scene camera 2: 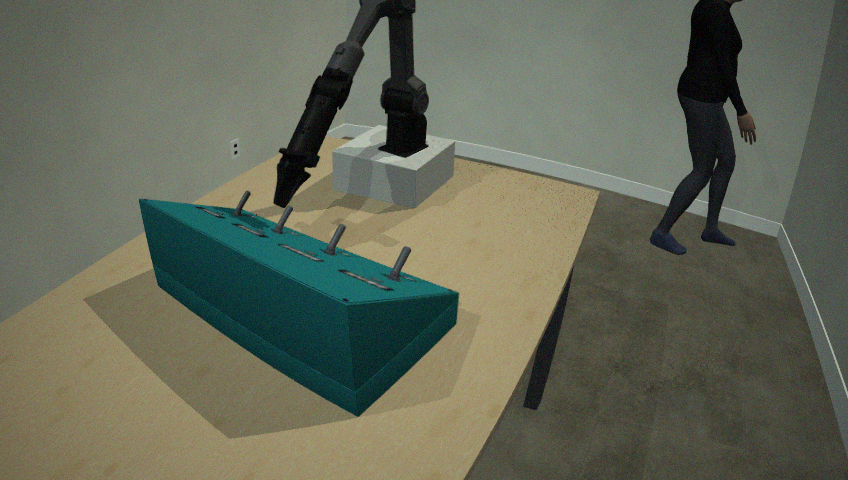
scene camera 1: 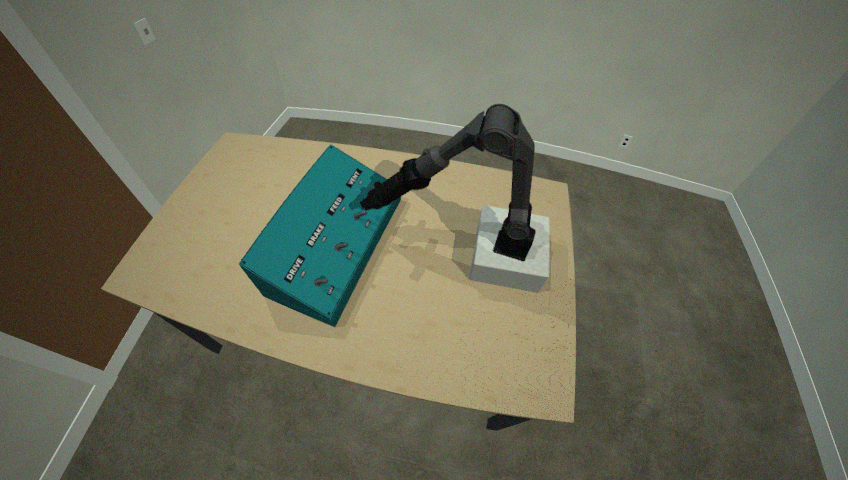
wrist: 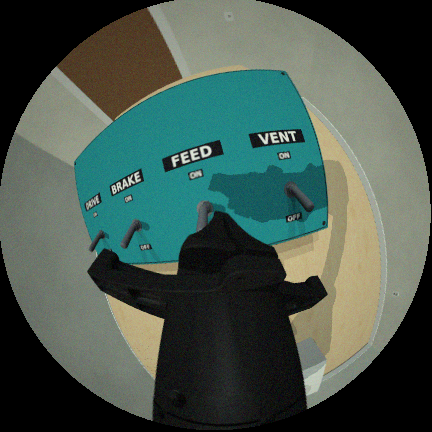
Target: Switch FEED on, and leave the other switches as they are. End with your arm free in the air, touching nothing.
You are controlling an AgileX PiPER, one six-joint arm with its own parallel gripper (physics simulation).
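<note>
The teal switch box [scene camera 1: 291, 208] [scene camera 2: 255, 303] [wrist: 240, 110] has four levers. The FEED lever [scene camera 1: 360, 215] [scene camera 2: 284, 221] [wrist: 203, 215] leans toward its OFF side; its OFF label is hidden by the gripper in the wrist view. The VENT lever [scene camera 2: 242, 203] [wrist: 300, 196], BRAKE lever [scene camera 1: 340, 246] [scene camera 2: 335, 239] [wrist: 131, 234] and DRIVE lever [scene camera 1: 320, 281] [scene camera 2: 400, 263] [wrist: 97, 241] also lean toward OFF. My gripper [scene camera 1: 364, 205] [scene camera 2: 280, 204] [wrist: 218, 220] is shut and empty, its tip close beside the top of the FEED lever, on the VENT side. I cannot tell if they touch.
The box stands on a wooden table [scene camera 1: 416, 356] [scene camera 2: 511, 220]. The arm rises from a pale block [scene camera 1: 505, 276] [scene camera 2: 380, 178] [wrist: 314, 375]. A person [scene camera 2: 708, 118] is beyond the table at the right in scene camera 2.
</note>
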